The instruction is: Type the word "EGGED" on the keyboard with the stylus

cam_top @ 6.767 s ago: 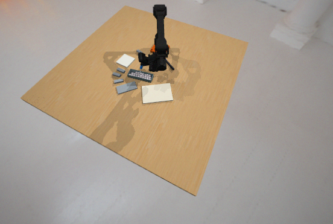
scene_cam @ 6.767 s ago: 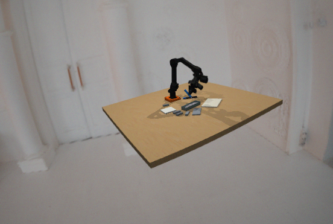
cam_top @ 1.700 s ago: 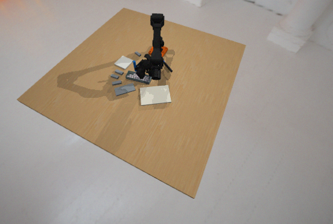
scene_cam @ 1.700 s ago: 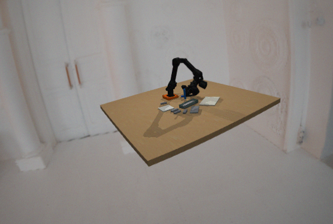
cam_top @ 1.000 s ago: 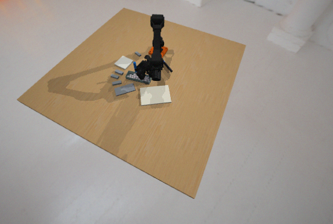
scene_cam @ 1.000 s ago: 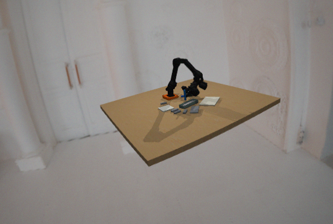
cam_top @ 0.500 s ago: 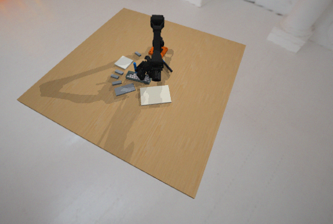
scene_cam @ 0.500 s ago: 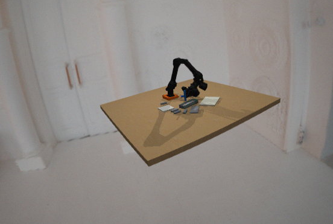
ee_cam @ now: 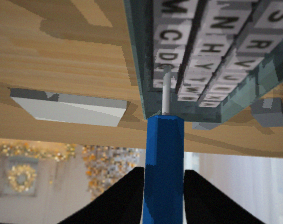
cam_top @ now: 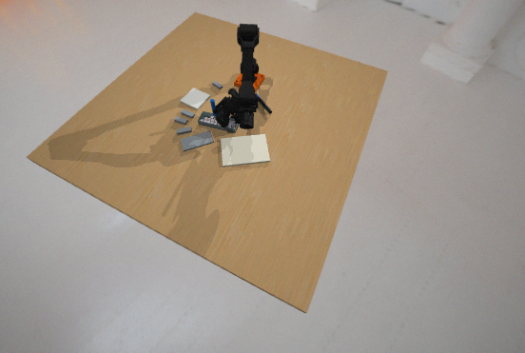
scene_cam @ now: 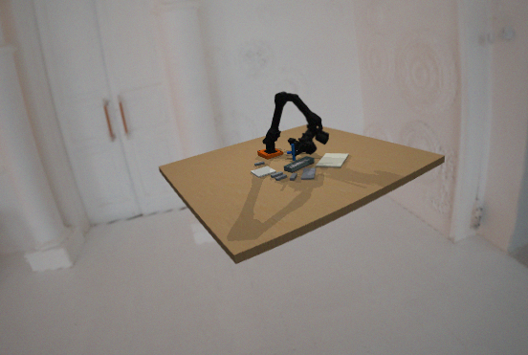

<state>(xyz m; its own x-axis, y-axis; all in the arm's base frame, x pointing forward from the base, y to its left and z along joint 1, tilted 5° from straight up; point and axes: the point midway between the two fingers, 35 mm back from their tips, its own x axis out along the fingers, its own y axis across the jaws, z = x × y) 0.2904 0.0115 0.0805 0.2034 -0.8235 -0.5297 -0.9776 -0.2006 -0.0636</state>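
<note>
My gripper tip is now 5 cm above the E key, 4 cm short of it and 1 cm to the left of it. Round my gripper tip: grey slab: 14 cm ahead, 6 cm below, 1 cm to the right.
</note>
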